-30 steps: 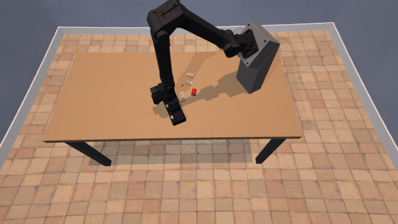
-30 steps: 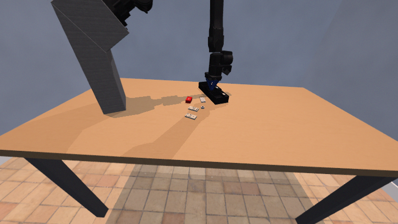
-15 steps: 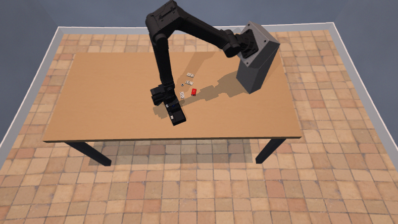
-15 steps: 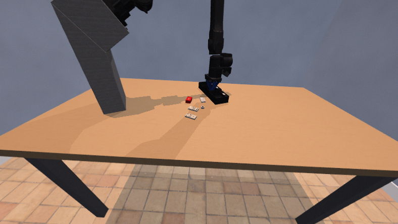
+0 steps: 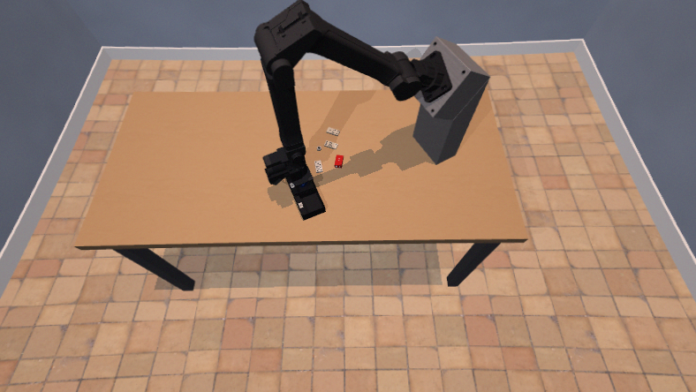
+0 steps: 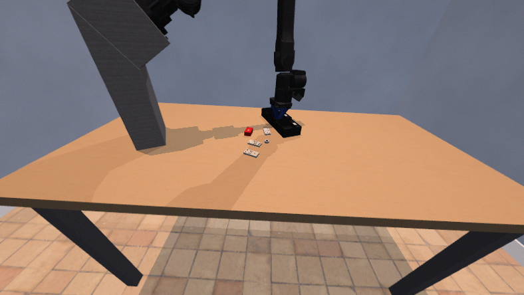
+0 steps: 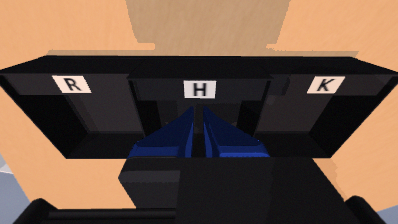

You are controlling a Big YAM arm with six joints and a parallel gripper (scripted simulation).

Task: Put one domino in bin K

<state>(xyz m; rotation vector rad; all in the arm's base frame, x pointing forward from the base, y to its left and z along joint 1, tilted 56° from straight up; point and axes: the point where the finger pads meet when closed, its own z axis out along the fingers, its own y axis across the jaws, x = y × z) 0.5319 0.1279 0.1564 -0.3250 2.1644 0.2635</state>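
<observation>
Right now the black bin is right at my hand. The rest, counted from my hand: small red block (12 cm behind, 11 cm to the right, 2 cm below); then small grey nut (18 cm to the right, 3 cm behind, 2 cm below).
</observation>
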